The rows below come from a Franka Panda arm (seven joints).
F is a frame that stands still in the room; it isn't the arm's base.
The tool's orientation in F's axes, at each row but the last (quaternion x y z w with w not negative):
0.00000, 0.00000, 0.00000, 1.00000
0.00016, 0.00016, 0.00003, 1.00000
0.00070, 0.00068, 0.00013, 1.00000
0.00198, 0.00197, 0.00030, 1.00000
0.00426, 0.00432, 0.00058, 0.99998
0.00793, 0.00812, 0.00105, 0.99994
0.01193, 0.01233, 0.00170, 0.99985
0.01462, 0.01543, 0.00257, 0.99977
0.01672, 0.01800, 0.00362, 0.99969
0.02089, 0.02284, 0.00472, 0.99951
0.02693, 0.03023, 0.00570, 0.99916
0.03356, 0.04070, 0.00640, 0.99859
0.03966, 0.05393, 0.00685, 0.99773
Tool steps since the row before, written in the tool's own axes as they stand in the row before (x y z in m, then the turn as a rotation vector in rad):
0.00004, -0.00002, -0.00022, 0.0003, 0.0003, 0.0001
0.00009, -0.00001, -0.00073, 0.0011, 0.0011, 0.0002
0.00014, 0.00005, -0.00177, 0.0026, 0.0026, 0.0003
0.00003, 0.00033, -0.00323, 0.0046, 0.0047, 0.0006
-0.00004, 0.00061, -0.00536, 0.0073, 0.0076, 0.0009
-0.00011, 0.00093, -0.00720, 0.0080, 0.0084, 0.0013
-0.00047, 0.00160, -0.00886, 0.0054, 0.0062, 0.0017
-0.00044, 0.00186, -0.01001, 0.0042, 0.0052, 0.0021
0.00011, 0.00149, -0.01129, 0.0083, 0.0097, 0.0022
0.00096, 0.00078, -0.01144, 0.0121, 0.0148, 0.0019
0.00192, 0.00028, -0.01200, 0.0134, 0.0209, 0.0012
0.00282, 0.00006, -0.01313, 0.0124, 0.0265, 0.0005
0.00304, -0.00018, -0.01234, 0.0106, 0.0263, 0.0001
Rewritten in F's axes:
0.00004, -0.00002, -0.00022, 0.0003, 0.0003, 0.0001
0.00009, -0.00001, -0.00073, 0.0011, 0.0011, 0.0002
0.00014, 0.00005, -0.00177, 0.0026, 0.0026, 0.0003
0.00002, 0.00034, -0.00323, 0.0046, 0.0047, 0.0006
-0.00009, 0.00066, -0.00535, 0.0073, 0.0076, 0.0009
-0.00023, 0.00104, -0.00718, 0.0080, 0.0084, 0.0013
-0.00069, 0.00181, -0.00880, 0.0054, 0.0062, 0.0017
-0.00076, 0.00215, -0.00993, 0.0042, 0.0052, 0.0021
-0.00031, 0.00187, -0.01123, 0.0083, 0.0097, 0.0022
0.00043, 0.00126, -0.01143, 0.0120, 0.0148, 0.0020
0.00119, 0.00095, -0.01206, 0.0132, 0.0210, 0.0015
0.00174, 0.00098, -0.01328, 0.0121, 0.0266, 0.0013
0.00169, 0.00084, -0.01257, 0.0103, 0.0264, 0.0011

